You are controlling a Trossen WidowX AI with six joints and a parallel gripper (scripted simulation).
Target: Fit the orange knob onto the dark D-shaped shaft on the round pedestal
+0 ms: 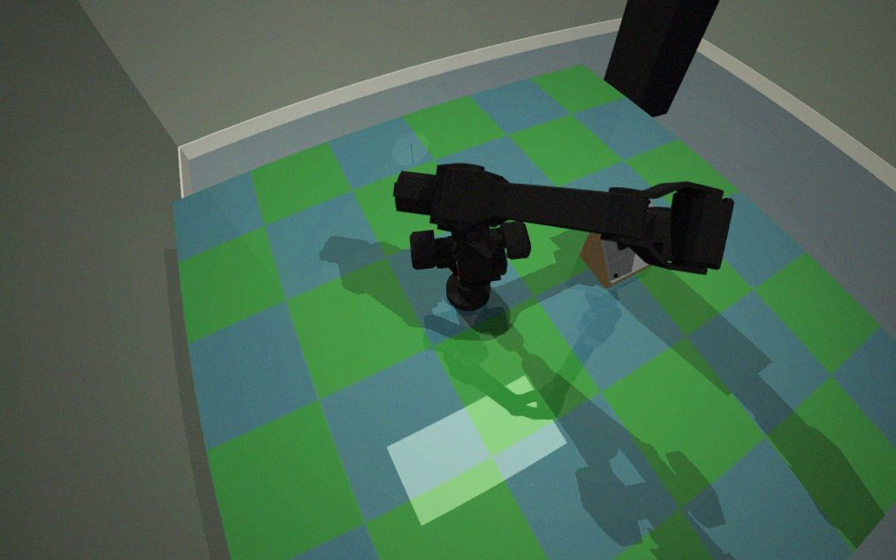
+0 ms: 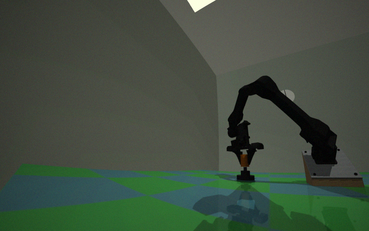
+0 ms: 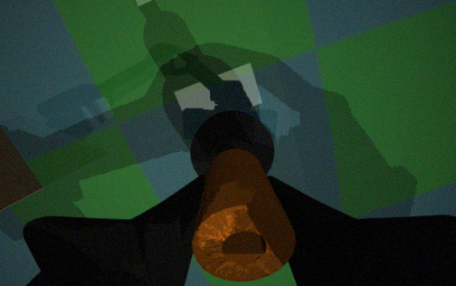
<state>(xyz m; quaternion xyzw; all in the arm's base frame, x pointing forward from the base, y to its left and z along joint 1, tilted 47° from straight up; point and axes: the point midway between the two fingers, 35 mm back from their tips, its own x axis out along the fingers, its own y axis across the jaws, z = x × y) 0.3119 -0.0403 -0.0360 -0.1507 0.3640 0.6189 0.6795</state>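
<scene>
Now: the orange knob 20 mm above my gripper tip. Round my gripper tip: shaft: 40 mm below.
</scene>
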